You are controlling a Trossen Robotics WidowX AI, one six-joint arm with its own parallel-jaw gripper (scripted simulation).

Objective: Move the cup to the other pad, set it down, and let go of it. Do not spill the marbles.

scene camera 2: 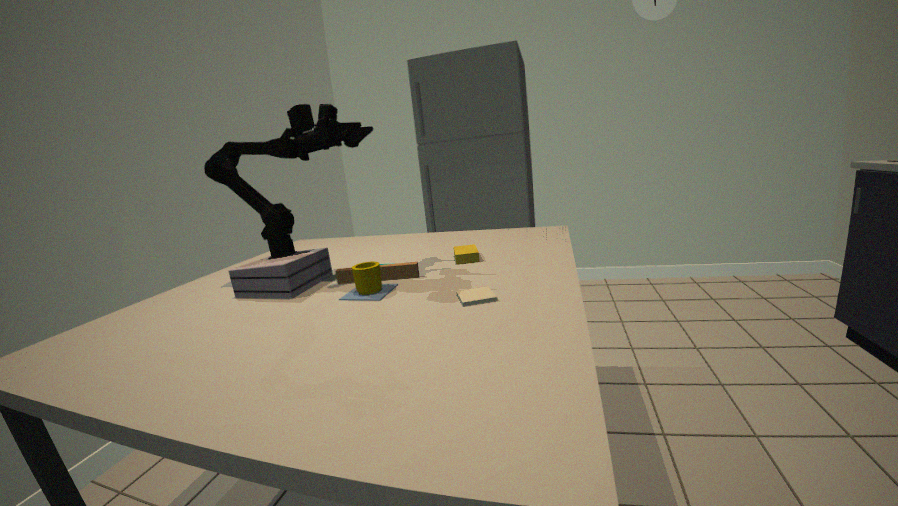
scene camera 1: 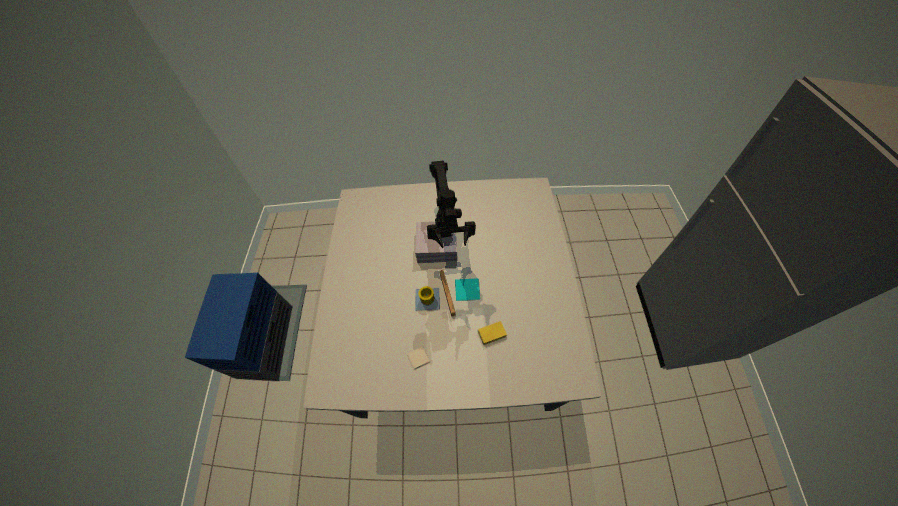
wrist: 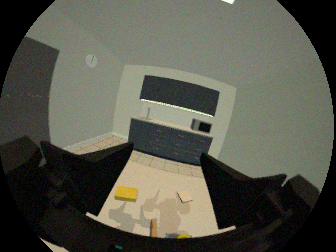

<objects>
my gripper: scene camera 2; scene camera 1; wrist 167, 151
same spot on my gripper: [scene camera 1: 436, 235] = [scene camera 2: 339, 123]
</objects>
